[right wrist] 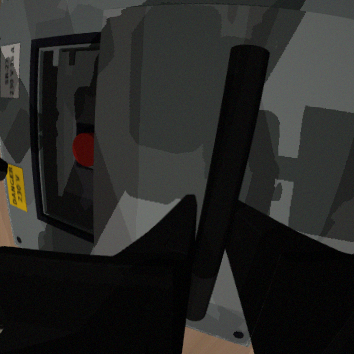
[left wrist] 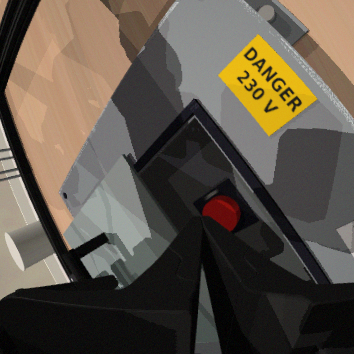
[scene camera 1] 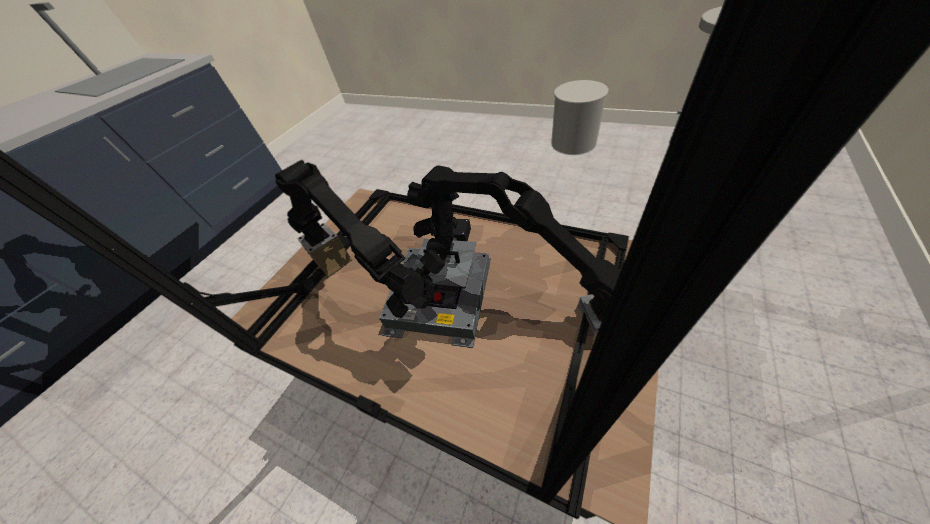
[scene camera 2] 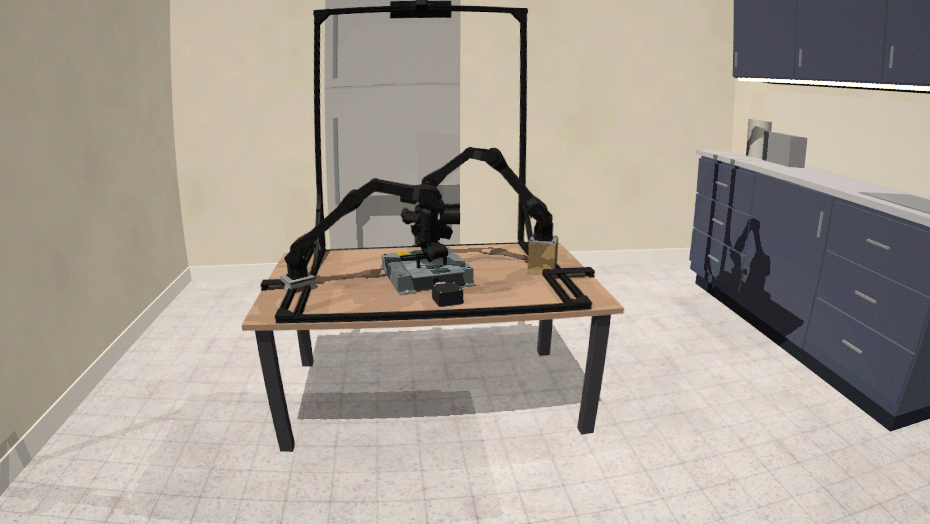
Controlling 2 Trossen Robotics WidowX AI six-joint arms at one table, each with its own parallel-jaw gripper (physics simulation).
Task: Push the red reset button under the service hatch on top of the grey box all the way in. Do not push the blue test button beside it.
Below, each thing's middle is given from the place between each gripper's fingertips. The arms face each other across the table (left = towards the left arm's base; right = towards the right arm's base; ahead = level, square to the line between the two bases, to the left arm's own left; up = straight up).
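Labels:
The grey box [scene camera 1: 461, 323] is 50 mm below my right hand, 20 mm behind it and 10 mm to the right of it. As for the red button [left wrist: 223, 209], I find it 110 mm behind that same right hand, 10 mm to the right of it and 50 mm below it, while the service hatch [scene camera 1: 455, 272] is 10 mm ahead of my right hand and 10 mm to the left of it.
From my left hand, the grey box is 110 mm ahead, 20 mm to the left and 70 mm below, and the service hatch is 130 mm ahead, 30 mm to the left and 10 mm below. The red button is there too: my left hand is 20 mm short of it, 10 mm to the right of it and 60 mm above it.

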